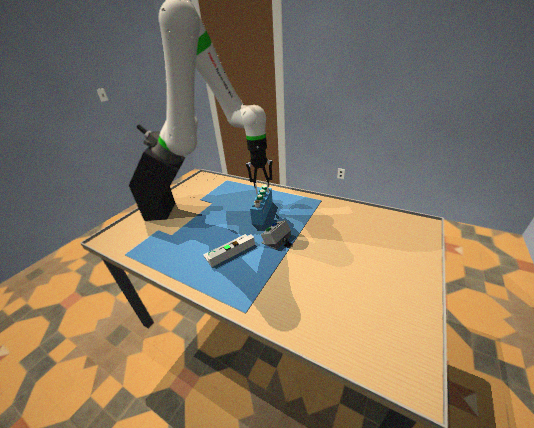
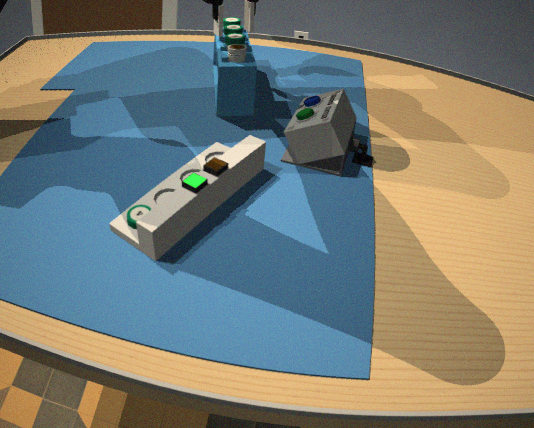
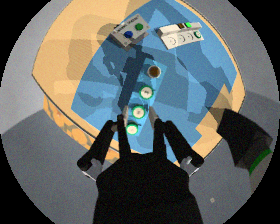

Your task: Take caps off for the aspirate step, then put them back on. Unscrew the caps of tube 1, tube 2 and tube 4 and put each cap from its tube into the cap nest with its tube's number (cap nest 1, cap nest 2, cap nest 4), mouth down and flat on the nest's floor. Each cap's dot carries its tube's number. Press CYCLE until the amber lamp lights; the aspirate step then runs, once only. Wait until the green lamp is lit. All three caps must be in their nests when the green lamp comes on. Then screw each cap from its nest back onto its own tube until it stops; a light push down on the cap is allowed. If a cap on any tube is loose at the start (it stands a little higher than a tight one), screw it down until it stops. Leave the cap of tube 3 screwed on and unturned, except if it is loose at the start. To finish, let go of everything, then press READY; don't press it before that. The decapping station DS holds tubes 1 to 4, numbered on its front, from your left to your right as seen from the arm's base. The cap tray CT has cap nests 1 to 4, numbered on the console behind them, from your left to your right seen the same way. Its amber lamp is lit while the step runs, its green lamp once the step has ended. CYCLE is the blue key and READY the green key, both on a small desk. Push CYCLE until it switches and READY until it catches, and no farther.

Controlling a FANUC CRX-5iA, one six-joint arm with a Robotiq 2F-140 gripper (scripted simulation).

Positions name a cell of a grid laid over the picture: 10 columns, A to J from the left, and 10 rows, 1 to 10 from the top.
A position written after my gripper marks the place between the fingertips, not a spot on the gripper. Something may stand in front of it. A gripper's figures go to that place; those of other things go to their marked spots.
Labels:
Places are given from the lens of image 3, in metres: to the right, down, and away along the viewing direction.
my gripper (image 3: E5): 0.00, 0.00, 0.22
small grey desk (image 3: E2): -0.06, -0.22, 0.18

